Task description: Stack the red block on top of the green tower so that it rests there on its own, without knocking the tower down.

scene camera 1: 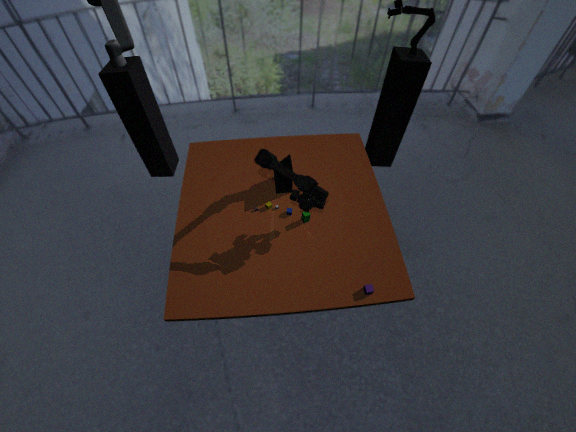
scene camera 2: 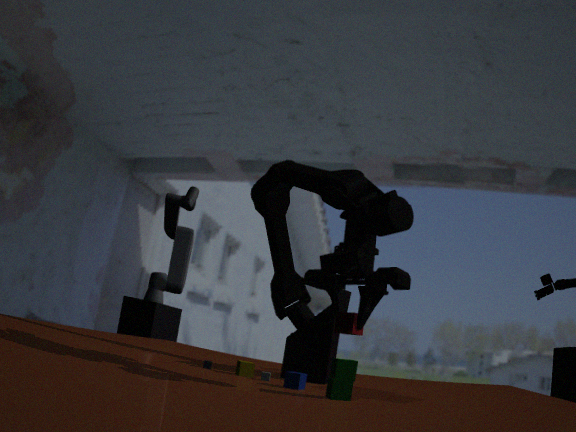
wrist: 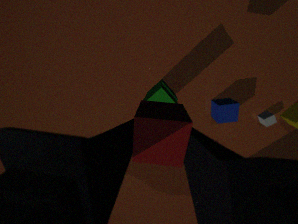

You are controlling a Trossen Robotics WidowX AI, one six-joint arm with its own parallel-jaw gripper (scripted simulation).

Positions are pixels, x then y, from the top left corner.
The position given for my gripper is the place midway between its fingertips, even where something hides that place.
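Scene:
My gripper (scene camera 2: 349,329) is carrying a red block.

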